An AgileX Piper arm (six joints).
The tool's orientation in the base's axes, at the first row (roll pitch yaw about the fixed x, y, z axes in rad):
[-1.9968, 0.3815, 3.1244]
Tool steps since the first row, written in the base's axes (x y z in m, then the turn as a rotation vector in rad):
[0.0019, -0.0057, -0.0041, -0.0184, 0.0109, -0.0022]
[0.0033, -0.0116, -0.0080, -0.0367, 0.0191, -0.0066]
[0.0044, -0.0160, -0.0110, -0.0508, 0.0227, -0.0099]
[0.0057, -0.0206, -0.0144, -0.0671, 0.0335, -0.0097]
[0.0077, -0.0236, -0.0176, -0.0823, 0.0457, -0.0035]
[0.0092, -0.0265, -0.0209, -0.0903, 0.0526, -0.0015]
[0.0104, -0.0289, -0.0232, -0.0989, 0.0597, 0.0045]
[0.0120, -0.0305, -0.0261, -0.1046, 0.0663, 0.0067]
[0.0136, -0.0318, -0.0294, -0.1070, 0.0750, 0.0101]
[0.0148, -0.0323, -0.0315, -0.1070, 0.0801, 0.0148]
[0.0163, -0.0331, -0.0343, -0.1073, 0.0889, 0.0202]
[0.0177, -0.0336, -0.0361, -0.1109, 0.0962, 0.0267]
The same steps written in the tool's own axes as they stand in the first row. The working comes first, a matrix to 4 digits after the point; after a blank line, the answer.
The tool's axes in the first row as the columns of a matrix, in the base's axes (used below as rounded here):
[-0.9280, 0.3461, 0.1382]
[0.0160, 0.4073, -0.9131]
[-0.3723, -0.8452, -0.3835]

[-0.0003, 0.0018, 0.0070, 0.0181, -0.0001, -0.0117]
[-0.0003, 0.0032, 0.0141, 0.0368, 0.0007, -0.0200]
[-0.0002, 0.0043, 0.0194, 0.0512, 0.0000, -0.0240]
[-0.0003, 0.0058, 0.0251, 0.0664, -0.0014, -0.0361]
[-0.0010, 0.0079, 0.0294, 0.0784, -0.0069, -0.0518]
[-0.0012, 0.0101, 0.0335, 0.0852, -0.0086, -0.0599]
[-0.0015, 0.0114, 0.0367, 0.0911, -0.0137, -0.0699]
[-0.0019, 0.0138, 0.0395, 0.0956, -0.0149, -0.0776]
[-0.0022, 0.0166, 0.0422, 0.0967, -0.0150, -0.0871]
[-0.0025, 0.0186, 0.0436, 0.0951, -0.0169, -0.0936]
[-0.0029, 0.0212, 0.0456, 0.0935, -0.0180, -0.1038]
[-0.0035, 0.0230, 0.0470, 0.0945, -0.0218, -0.1134]

